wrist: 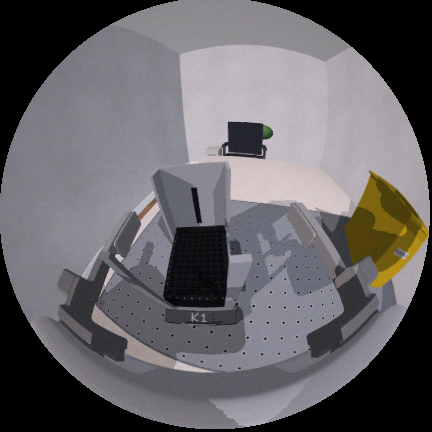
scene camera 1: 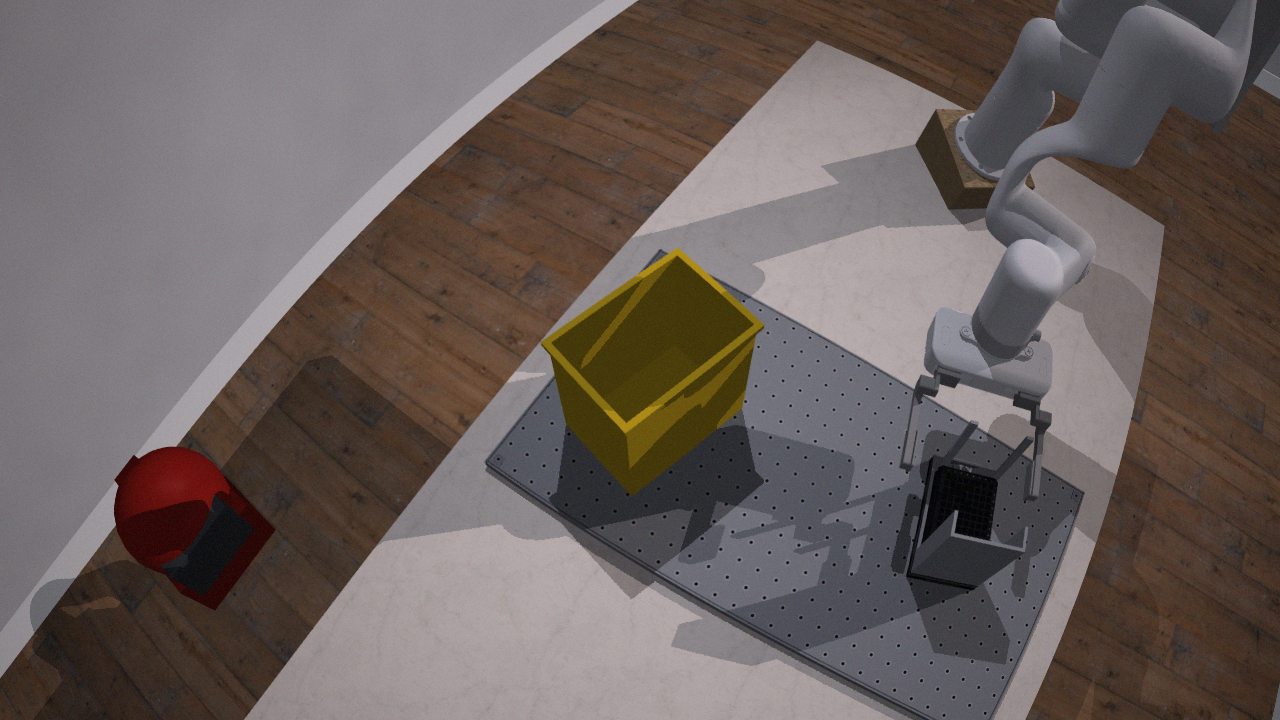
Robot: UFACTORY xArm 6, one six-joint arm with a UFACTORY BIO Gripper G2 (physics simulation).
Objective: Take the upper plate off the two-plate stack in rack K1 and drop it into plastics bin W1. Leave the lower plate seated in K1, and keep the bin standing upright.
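Where they show: hand, its tool point: [wrist: 212,230] [scene camera 1: 973,466]; arm's base, origin of its link: [scene camera 1: 986,147].
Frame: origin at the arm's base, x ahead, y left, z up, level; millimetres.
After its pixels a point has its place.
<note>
Rack K1 [scene camera 1: 950,562] {z -6, x 670, y 169 mm} [wrist: 212,192] {z 25, x 668, y 159 mm} is grey, with a tall wall at one end and upright guides. Its K1 label faces the wrist camera. A black gridded plate [scene camera 1: 964,501] {z -41, x 576, y 160 mm} [wrist: 196,265] {z -37, x 587, y 165 mm} lies flat on top of the stack inside it; the lower plate cannot be told apart from it. My gripper [scene camera 1: 970,480] {z 45, x 580, y 136 mm} [wrist: 215,230] {z 45, x 580, y 136 mm} is wide open and empty, close above the rack near its labelled end, with one finger out to each side. The yellow bin W1 [scene camera 1: 657,438] {z 18, x 714, y -185 mm} [wrist: 382,227] {z 31, x 630, y -160 mm} stands upright, left of the rack in the scene view and at the right in the wrist view.
Rack and bin stand on a grey perforated board [scene camera 1: 814,380] {z -84, x 506, y -88 mm} [wrist: 285,325] {z -84, x 525, y 24 mm} on a pale table [scene camera 1: 501,608] {z -97, x 950, y -244 mm}. The rack's tall wall and guides rise above the plate. The bin's rim is high. A red object [scene camera 1: 179,501] is beyond the table; a dark chair [wrist: 245,137] is behind.
</note>
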